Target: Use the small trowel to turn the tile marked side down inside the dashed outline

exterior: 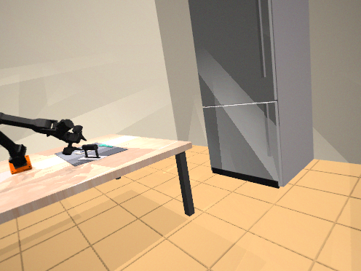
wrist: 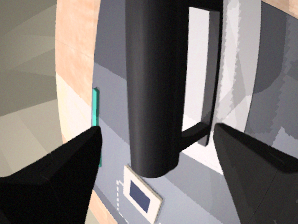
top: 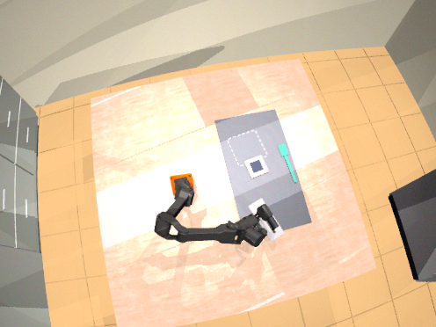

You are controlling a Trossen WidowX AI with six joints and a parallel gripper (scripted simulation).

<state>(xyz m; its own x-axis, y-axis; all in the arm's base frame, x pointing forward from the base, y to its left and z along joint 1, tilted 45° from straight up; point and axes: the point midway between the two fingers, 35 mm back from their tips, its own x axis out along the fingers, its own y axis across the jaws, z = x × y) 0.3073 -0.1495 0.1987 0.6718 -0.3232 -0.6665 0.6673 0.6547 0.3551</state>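
My gripper tip is 70 mm short of the grey mat, 240 mm to the right of it and 110 mm above it. From my gripper tip the other things lie so: white tile (50 mm ahead, 260 mm to the left, 80 mm below); teal trowel (210 mm ahead, 260 mm to the left, 80 mm below).
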